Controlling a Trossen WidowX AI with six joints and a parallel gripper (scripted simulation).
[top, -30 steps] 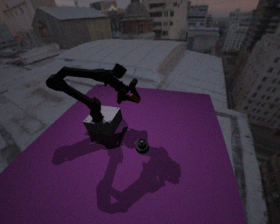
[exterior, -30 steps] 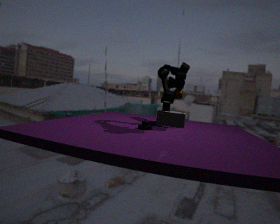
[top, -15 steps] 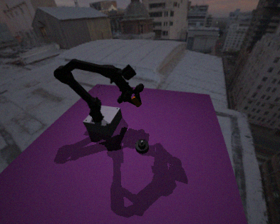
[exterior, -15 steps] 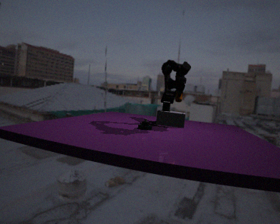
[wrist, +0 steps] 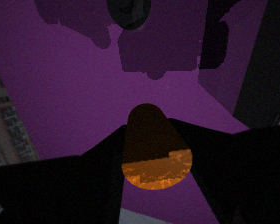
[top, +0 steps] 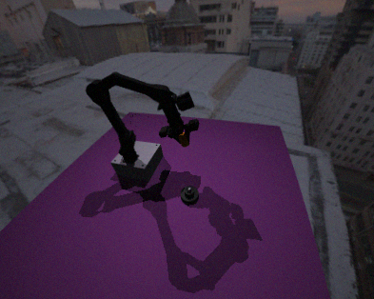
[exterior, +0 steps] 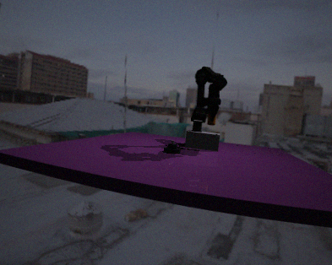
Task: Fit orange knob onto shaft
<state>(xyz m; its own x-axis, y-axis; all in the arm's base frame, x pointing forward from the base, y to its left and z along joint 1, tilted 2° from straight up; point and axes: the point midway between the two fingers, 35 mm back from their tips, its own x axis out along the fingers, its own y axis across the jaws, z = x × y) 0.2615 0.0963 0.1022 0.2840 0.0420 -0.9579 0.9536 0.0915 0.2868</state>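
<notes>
Now: the round dark pedestal 6 cm ahead of my gripper tip, 18 cm to the right of it and 14 cm below it. Round my gripper tip: orange knob: 1 cm behind, 3 cm above.
</notes>
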